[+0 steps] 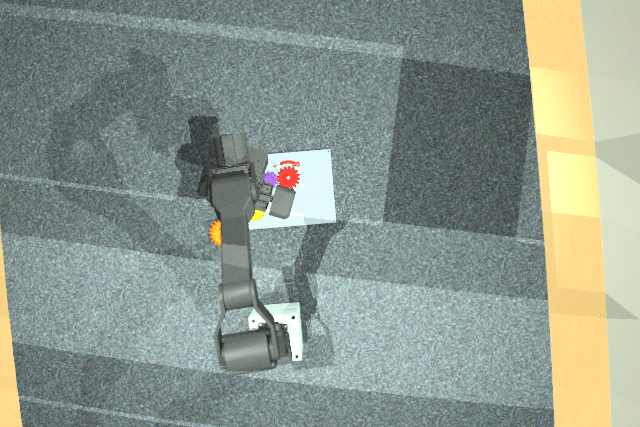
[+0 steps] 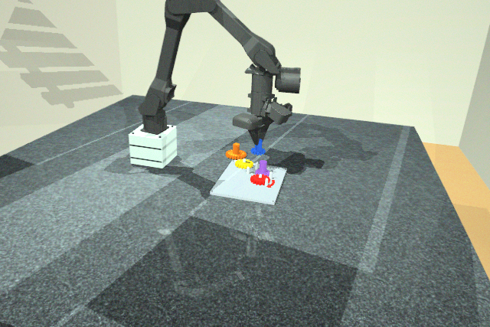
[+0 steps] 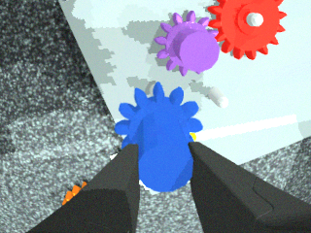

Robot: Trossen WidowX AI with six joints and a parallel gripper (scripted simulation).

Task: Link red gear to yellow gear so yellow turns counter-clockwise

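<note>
Right now the blue gear is 10 mm below my gripper tip. The rest, counted from my gripper tip: white arrow: 60 mm behind, 30 mm to the left, 80 mm below; purple gear: 30 mm ahead, 30 mm to the right, 60 mm below; yellow striped gear: 40 mm behind, 70 mm below.
</note>
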